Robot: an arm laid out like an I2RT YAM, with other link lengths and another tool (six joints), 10 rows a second.
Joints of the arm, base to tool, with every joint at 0 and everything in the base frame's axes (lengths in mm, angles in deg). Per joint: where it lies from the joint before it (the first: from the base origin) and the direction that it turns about. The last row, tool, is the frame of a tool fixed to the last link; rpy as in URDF.
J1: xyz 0 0 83.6 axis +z
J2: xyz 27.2 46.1 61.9 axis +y
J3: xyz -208.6 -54.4 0 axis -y
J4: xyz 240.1 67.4 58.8 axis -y
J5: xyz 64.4 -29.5 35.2 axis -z
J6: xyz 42.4 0 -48.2 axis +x
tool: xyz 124 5 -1 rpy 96.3 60.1 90
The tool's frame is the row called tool.
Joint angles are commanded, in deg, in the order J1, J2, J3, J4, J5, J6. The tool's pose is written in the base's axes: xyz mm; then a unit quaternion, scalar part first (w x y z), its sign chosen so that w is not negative. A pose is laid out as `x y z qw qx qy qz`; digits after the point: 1 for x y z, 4 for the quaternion.
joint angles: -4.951 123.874 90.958 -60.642 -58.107 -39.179
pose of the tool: 364.4 141.7 89.4 0.0341 -0.0161 0.8990 0.4363
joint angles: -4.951 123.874 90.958 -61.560 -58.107 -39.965
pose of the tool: 362.0 141.9 89.8 0.0306 -0.0184 0.8988 0.4368
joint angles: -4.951 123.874 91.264 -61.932 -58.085 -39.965
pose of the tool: 362.2 141.8 91.0 0.0301 -0.0181 0.8989 0.4367
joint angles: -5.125 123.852 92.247 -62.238 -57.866 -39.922
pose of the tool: 365.7 140.1 94.3 0.0357 -0.0192 0.8998 0.4344
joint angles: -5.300 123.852 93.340 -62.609 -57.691 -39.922
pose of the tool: 369.3 138.4 98.0 0.0419 -0.0207 0.9005 0.4323
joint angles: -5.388 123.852 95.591 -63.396 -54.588 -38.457
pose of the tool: 375.4 132.5 99.3 0.0438 -0.0156 0.9122 0.4072
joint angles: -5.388 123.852 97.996 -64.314 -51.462 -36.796
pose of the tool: 381.4 126.6 101.6 0.0457 -0.0087 0.9231 0.3816
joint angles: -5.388 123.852 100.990 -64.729 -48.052 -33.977
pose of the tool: 391.1 119.6 106.1 0.0525 0.0048 0.9340 0.3533
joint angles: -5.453 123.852 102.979 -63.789 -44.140 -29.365
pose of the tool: 401.6 110.6 106.3 0.0574 0.0341 0.9445 0.3217
